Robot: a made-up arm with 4 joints. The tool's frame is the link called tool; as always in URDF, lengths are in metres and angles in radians. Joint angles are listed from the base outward.
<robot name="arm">
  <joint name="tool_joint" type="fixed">
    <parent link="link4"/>
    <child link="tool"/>
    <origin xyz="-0.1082 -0.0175 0.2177" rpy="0 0 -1.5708"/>
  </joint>
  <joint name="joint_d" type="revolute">
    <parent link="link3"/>
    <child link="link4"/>
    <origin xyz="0.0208 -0.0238 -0.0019" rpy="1.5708 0 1.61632"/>
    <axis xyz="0 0 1"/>
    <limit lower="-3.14" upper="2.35"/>
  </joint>
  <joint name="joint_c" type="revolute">
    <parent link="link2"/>
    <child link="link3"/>
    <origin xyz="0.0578 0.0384 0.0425" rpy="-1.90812 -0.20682 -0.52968"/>
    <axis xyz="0 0 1"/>
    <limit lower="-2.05" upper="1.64"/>
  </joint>
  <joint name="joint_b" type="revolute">
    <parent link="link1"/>
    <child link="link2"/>
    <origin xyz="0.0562 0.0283 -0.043" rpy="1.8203 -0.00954 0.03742"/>
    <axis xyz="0 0 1"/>
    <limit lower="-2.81" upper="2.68"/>
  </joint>
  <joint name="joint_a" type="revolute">
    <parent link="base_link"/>
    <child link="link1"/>
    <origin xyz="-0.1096 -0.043 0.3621" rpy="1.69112 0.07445 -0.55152"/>
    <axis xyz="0 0 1"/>
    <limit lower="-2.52" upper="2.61"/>
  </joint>
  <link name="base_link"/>
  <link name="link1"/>
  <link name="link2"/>
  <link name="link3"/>
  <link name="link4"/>
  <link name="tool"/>
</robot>
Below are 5 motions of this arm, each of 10 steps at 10 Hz.
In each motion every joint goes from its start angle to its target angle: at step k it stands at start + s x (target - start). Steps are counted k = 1, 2, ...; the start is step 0. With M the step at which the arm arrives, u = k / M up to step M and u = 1 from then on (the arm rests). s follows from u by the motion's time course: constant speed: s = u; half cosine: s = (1 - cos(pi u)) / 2; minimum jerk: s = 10 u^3 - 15 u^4 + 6 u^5.
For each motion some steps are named. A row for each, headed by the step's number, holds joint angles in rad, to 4 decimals.
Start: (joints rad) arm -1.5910 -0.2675 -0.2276 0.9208
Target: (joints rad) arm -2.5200 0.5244 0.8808 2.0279
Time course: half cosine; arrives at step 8
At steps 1, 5, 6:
1: -1.6264 -0.2374 -0.1854 0.9629
5: -2.2333 0.2800 0.5387 1.6862
6: -2.3840 0.4084 0.7185 1.8658

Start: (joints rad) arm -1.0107 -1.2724 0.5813 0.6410
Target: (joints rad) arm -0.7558 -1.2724 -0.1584 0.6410
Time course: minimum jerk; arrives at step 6
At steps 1, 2, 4, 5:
1: -1.0017 -1.2724 0.5550 0.6410
2: -0.9572 -1.2724 0.4261 0.6410
4: -0.8093 -1.2724 -0.0032 0.6410
5: -0.7648 -1.2724 -0.1321 0.6410

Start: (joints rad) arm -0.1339 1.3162 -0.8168 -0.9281
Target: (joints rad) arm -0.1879 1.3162 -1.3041 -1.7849
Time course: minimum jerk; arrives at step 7
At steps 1, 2, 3, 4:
1: -0.1352 1.3162 -0.8281 -0.9480
2: -0.1417 1.3162 -0.8873 -1.0521
3: -0.1538 1.3162 -0.9961 -1.2433
4: -0.1680 1.3162 -1.1248 -1.4697

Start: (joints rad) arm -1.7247 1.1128 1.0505 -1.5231
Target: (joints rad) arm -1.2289 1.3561 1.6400 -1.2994
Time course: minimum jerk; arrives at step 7
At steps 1, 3, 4, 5, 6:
1: -1.7132 1.1185 1.0642 -1.5179
3: -1.5423 1.2023 1.2674 -1.4408
4: -1.4113 1.2666 1.4231 -1.3817
5: -1.3006 1.3209 1.5547 -1.3318
6: -1.2404 1.3504 1.6263 -1.3046

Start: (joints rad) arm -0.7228 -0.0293 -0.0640 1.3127
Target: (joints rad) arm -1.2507 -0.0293 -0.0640 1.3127
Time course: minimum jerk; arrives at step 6
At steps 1, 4, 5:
1: -0.7415 -0.0293 -0.0640 1.3127
4: -1.1399 -0.0293 -0.0640 1.3127
5: -1.2320 -0.0293 -0.0640 1.3127

